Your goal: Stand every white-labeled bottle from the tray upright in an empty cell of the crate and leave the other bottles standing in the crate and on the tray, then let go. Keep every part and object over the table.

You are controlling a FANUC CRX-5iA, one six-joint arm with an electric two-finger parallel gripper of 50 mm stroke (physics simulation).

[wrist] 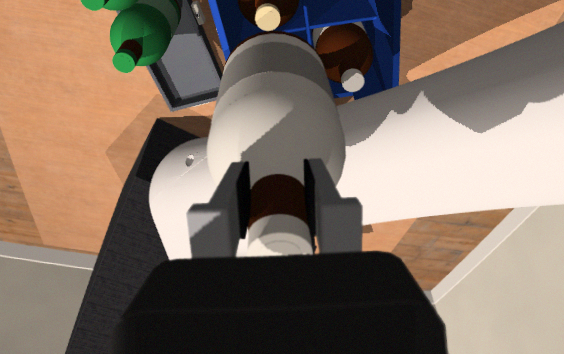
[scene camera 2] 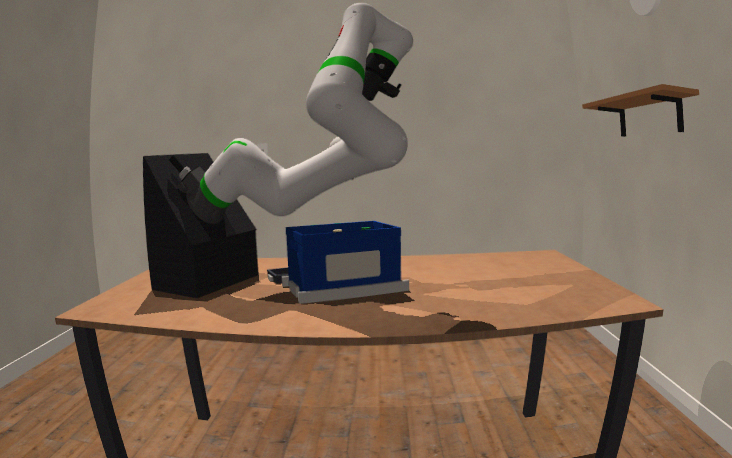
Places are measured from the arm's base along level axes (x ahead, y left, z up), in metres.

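Pixels of known places: gripper, fingertip midpoint: (wrist: 277, 184); arm's base at its link origin: (scene camera 2: 204, 204).
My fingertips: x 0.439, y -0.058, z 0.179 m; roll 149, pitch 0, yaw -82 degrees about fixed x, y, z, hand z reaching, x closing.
Observation:
For each thing: its middle in the pictures, then the offset to it from my fingertips. "*": a spot on its surface instead.
- white-labeled bottle at the middle of its body: (wrist: 276, 142) dx -0.013, dy -0.001, dz -0.044 m
- blue crate at the middle of its body: (wrist: 243, 9) (scene camera 2: 331, 254) dx -0.052, dy +0.033, dz -0.342 m
- brown bottle at the middle of its body: (wrist: 343, 52) dx -0.098, dy -0.100, dz -0.344 m
- brown bottle with a cream cap, body centre: (scene camera 2: 338, 256) dx -0.032, dy +0.005, dz -0.344 m
- green top at a spot on its surface: (scene camera 2: 366, 227) * dx +0.053, dy +0.032, dz -0.266 m
- green bottle at the middle of its body: (wrist: 141, 34) dx -0.095, dy +0.164, dz -0.347 m
- grey tray at a spot on its surface: (wrist: 192, 75) * dx -0.197, dy +0.116, dz -0.424 m
- light grey base at a spot on its surface: (scene camera 2: 350, 292) * dx -0.011, dy -0.140, dz -0.413 m
My gripper (wrist: 277, 184) is shut on the brown neck of a white-labeled bottle (wrist: 275, 120) with a white cap. The bottle's base end overlaps the near part of the blue crate (scene camera 2: 307, 264) (wrist: 389, 60) in the wrist view. In the scene view the arm hides the held bottle. In the crate stand a brown bottle (wrist: 345, 52) with a white cap and a brown bottle with a cream cap (scene camera 2: 337, 230) (wrist: 267, 17). A green top (scene camera 2: 366, 227) also shows inside the crate. A green bottle (wrist: 142, 35) stands at the grey tray (wrist: 192, 75), beside another green one, partly cut off.
The crate sits on a light grey base (scene camera 2: 350, 292). The black robot pedestal (scene camera 2: 202, 264) (wrist: 107, 250) stands at the table's left. The white arm (scene camera 2: 318, 178) (wrist: 425, 165) passes above the table, near the held bottle in the wrist view. A wooden shelf (scene camera 2: 642, 97) is on the wall.

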